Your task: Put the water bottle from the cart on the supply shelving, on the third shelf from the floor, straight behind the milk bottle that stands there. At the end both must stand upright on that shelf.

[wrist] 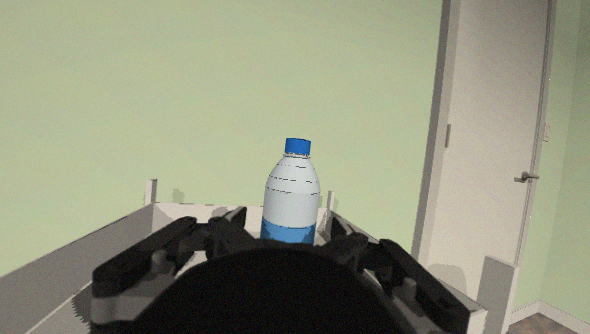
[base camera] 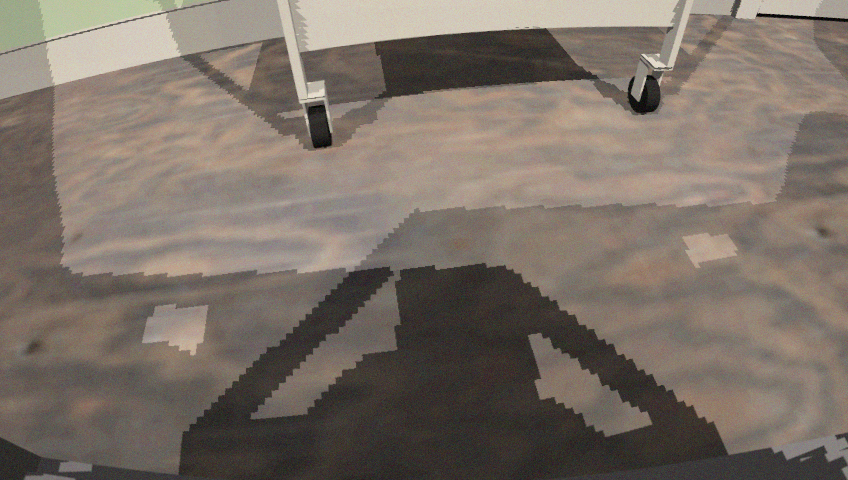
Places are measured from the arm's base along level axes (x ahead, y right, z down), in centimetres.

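Pixels of known places: gripper, fingertip midpoint: (wrist: 288, 221).
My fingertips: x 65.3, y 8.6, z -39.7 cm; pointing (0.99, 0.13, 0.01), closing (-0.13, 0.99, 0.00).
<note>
Behind a point stands the place of what it marks.
The water bottle (wrist: 291, 200) @[x 65.3, y 8.6, z -41.8 cm], with a blue cap, a white upper part and a blue band, stands upright in the tray of the white cart (base camera: 476, 17) @[x 57.3, y 4.6, z 25.0 cm] (wrist: 100, 250) @[x 74.1, y -16.4, z -30.0 cm]. My gripper (wrist: 288, 221) @[x 65.3, y 8.6, z -39.7 cm] is open, with one finger to each side of the bottle in the wrist view. The bottle appears in the gap between the fingertips, a little nearer the right in its upper part. Its lower part is hidden behind the dark gripper body, so how deep it sits between the fingers cannot be told. The supply shelving and the milk bottle do not show in either view.
The cart's raised walls flank the gripper, and corner posts (wrist: 151, 191) @[x 86.3, y -18.5, z -35.9 cm] rise at its far end. Two cart casters (base camera: 320, 126) @[x 54.0, y -12.8, z 35.8 cm] (base camera: 644, 93) @[x 61.0, y 27.5, z 36.2 cm] stand on the floor ahead of the base. A green wall (wrist: 200, 100) @[x 92.7, y -13.4, z -58.4 cm] is behind the cart, with a door (wrist: 492, 125) @[x 107.1, y 105.4, z -73.5 cm] at the right.
</note>
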